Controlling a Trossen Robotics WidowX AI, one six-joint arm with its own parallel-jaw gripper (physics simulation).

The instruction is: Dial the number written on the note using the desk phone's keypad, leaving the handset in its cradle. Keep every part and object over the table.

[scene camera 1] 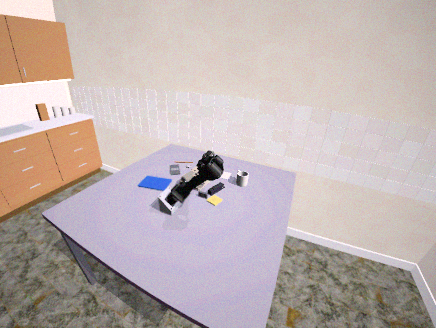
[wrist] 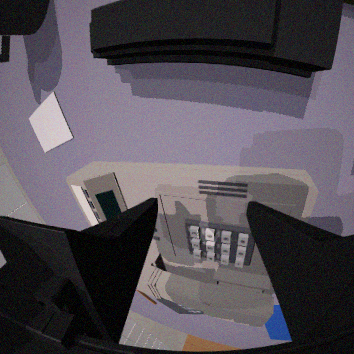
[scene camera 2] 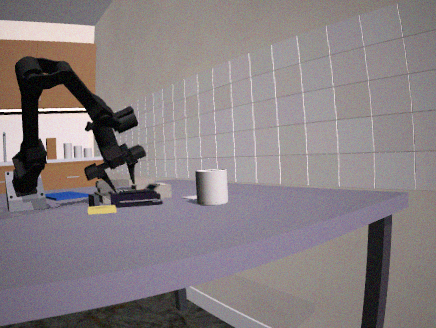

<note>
I see my gripper (scene camera 2: 124, 187), a white mug (scene camera 2: 211, 185), a white paper note (wrist: 48, 122), a black stapler (wrist: 295, 44), a handset (wrist: 245, 305) and a beige desk phone (wrist: 102, 189).
My gripper shows as well in the wrist view (wrist: 202, 206).
</note>
